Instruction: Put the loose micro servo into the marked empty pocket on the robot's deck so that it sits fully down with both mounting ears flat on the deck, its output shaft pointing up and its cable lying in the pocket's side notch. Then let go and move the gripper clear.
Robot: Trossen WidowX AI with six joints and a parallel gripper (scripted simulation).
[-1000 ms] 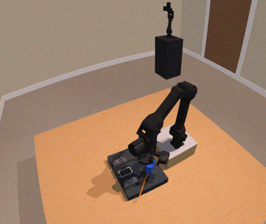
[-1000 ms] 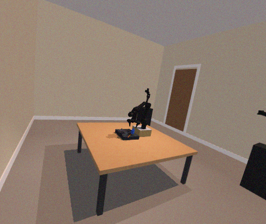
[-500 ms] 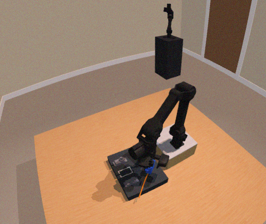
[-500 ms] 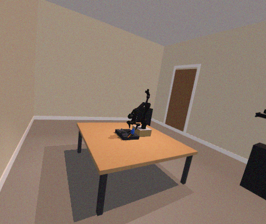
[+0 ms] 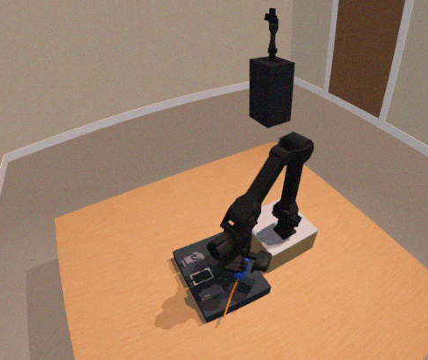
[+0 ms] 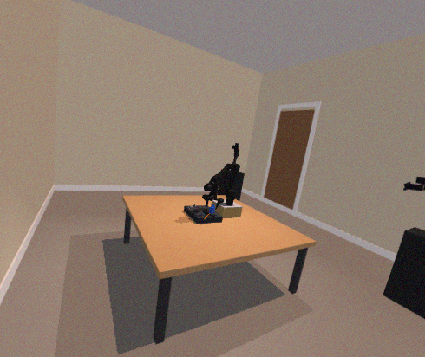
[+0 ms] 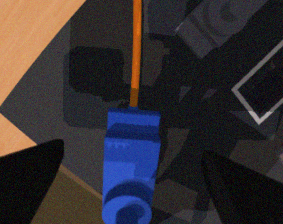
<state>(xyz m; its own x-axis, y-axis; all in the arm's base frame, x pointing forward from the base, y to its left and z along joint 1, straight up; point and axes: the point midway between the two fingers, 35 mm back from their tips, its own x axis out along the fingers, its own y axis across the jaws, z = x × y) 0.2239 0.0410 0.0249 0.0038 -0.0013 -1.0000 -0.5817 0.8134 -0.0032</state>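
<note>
The dark deck lies 70 mm below my gripper tip and 60 mm to the right of it.
</note>
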